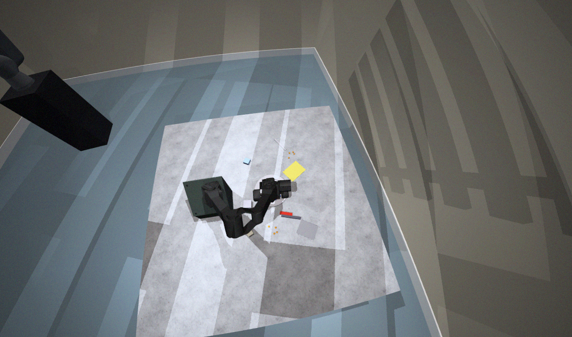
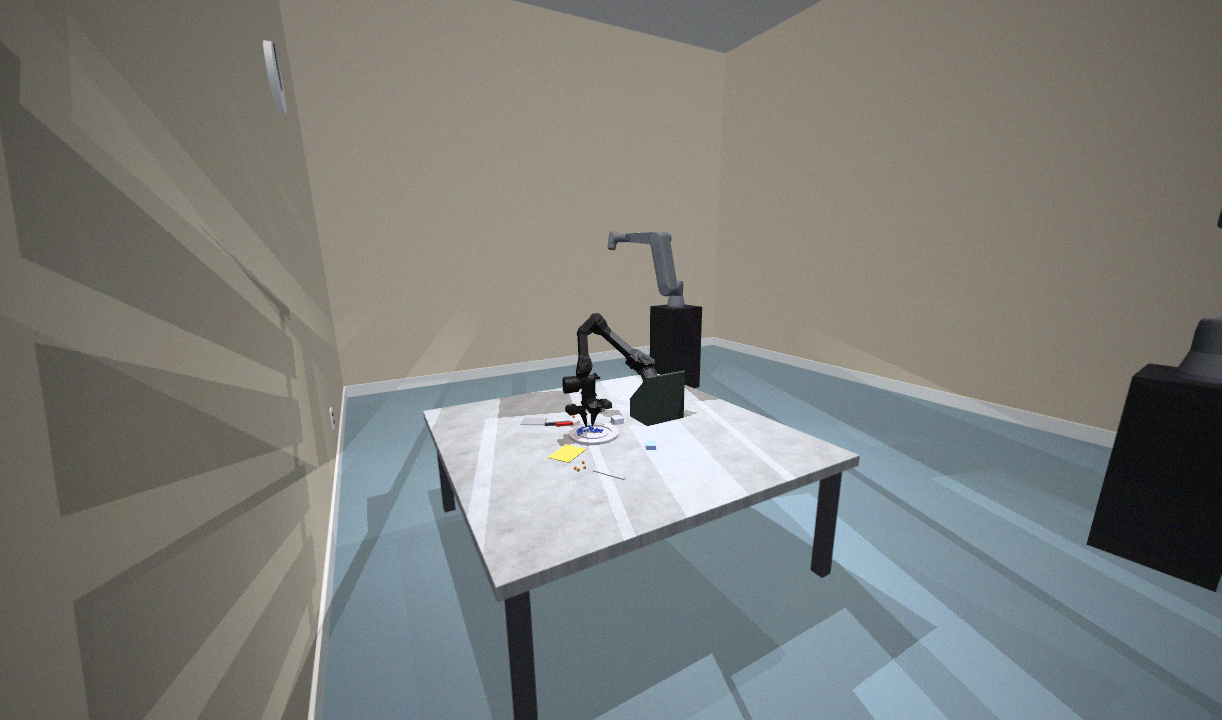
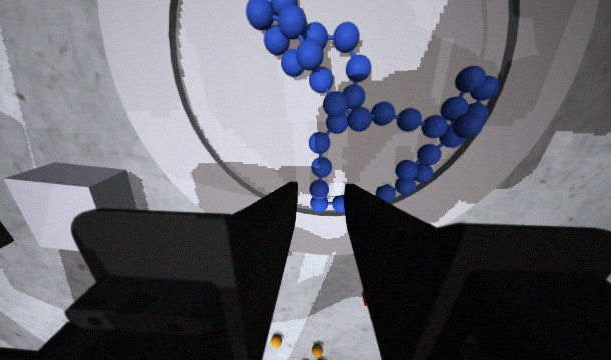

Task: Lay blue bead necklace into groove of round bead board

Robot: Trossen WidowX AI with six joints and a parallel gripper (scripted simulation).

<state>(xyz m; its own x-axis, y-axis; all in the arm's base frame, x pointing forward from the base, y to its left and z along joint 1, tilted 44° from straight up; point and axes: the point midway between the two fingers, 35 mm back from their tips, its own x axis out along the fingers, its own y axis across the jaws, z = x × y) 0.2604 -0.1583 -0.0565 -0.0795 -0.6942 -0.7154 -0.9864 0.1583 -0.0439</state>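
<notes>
The round white bead board lies 5 cm to the left of my gripper tip, 1 cm below it and 1 cm ahead of it. The rest, counted from my gripper tip: cream cube (16 cm to the right, 16 cm behind); yellow sheet (18 cm ahead, 14 cm to the left, 1 cm below); grey tool (12 cm to the right, 7 cm ahead, 1 cm below).
</notes>
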